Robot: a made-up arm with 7 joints.
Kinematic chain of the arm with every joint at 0, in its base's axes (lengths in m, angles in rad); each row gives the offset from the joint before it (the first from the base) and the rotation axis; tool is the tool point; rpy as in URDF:
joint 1: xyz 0 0 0.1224 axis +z
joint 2: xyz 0 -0.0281 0.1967 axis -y
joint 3: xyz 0 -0.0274 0.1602 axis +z
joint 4: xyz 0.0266 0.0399 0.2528 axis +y
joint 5: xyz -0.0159 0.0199 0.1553 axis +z
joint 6: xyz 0 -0.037 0.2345 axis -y
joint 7: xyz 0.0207 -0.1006 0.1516 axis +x
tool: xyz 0 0 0 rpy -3.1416 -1.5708 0
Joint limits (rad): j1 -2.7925..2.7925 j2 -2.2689..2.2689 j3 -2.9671..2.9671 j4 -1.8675..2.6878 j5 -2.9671..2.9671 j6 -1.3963..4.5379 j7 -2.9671..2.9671
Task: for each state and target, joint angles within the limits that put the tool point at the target. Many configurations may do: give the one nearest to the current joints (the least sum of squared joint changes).
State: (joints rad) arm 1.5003 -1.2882 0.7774 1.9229 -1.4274 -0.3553 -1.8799
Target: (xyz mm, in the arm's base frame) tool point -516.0 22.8 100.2
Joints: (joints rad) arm 2.0903 -1.4345 1.0995 2.1542 -1.4960 -0.2169 -1.8799
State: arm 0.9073 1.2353 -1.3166 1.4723 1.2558 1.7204 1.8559
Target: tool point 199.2 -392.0 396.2
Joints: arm 0.8820 1.1992 -1.2477 1.9094 1.4769 1.8928 1.8559
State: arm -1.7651 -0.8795 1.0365 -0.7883 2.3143 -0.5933 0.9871
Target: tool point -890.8 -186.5 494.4
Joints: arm -2.5543 -1.6130 1.5185 -0.7453 2.2383 -0.3006 0.9871
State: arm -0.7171 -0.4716 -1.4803 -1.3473 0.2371 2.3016 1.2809
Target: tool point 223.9 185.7 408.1
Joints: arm -0.3122 -0.8274 -1.8703 -1.7204 -0.1700 1.9170 1.2809
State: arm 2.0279 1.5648 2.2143 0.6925 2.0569 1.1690 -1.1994
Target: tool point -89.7 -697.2 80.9
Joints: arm 1.9530 1.5310 2.1515 0.8196 2.0406 1.2338 -1.1994
